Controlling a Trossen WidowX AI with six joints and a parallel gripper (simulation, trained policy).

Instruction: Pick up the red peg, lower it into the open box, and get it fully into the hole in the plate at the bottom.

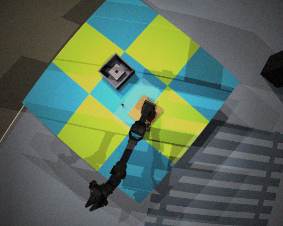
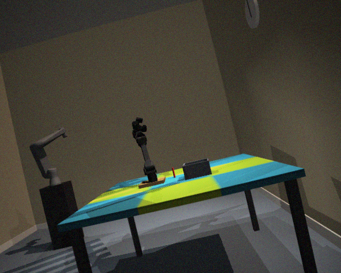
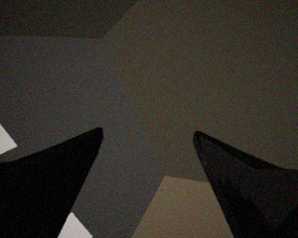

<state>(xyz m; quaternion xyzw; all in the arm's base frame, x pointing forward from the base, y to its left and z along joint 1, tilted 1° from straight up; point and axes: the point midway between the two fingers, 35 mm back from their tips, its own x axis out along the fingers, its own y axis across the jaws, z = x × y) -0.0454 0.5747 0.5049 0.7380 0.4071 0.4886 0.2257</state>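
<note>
Now: the red peg 51 cm to the right of my gripper tip, 50 cm below it and 21 cm ahead of it. The rest, counted from my gripper tip: grey box 68 cm to the right, 52 cm below, 38 cm ahead; plate 68 cm to the right, 50 cm below, 38 cm ahead.
</note>
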